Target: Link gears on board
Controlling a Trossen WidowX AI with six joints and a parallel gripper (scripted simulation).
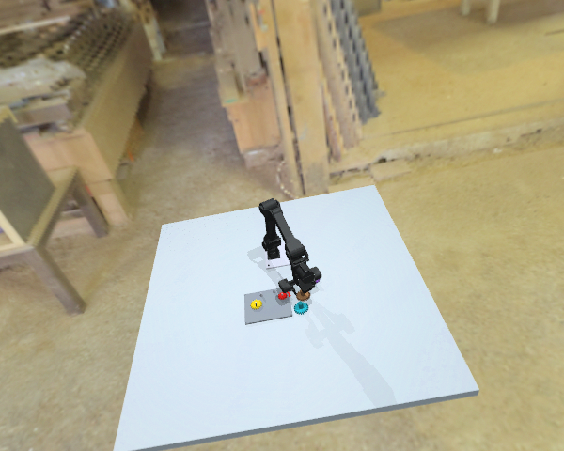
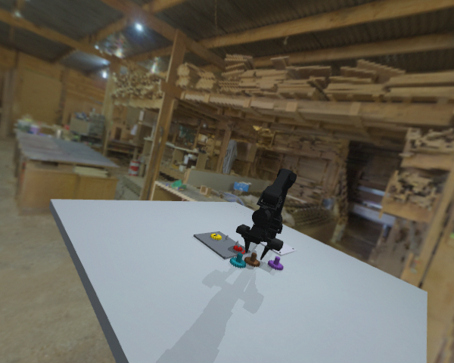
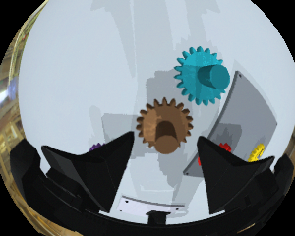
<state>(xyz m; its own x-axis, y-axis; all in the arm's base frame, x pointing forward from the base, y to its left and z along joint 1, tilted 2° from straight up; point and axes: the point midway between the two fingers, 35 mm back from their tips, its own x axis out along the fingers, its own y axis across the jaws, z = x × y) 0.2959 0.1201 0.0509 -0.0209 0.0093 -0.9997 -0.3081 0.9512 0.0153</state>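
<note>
Now: the red gear 9 cm to the right of my gripper tip, 1 cm below it and 1 cm behind it. The rest, counted from my gripper tip: red arrow 7 cm to the right, 2 cm below, 2 cm behind; then brown gear 1 cm below; then teal gear 7 cm ahead, 2 cm to the right, 1 cm below.
</note>
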